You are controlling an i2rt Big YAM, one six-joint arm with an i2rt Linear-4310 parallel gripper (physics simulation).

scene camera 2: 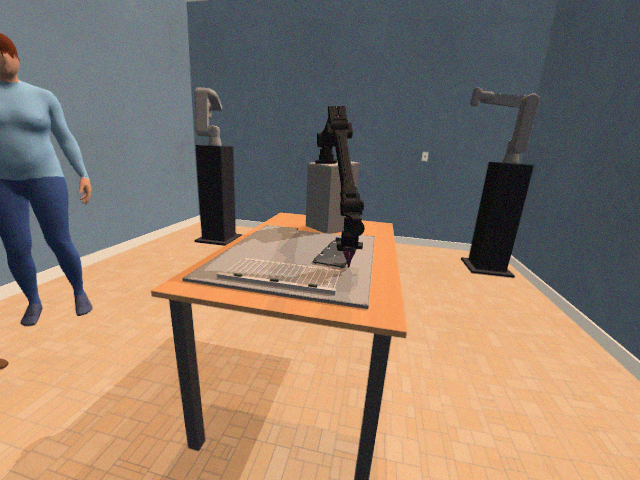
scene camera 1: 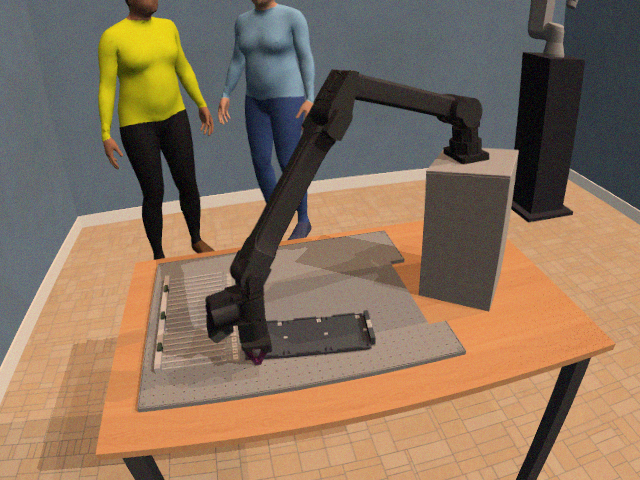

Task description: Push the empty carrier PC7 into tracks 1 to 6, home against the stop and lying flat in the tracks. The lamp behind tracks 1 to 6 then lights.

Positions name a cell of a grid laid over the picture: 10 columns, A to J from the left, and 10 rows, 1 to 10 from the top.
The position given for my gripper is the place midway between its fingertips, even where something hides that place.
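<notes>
Visible: my gripper (scene camera 1: E8), plus dark flat carrier (scene camera 1: E8).
</notes>
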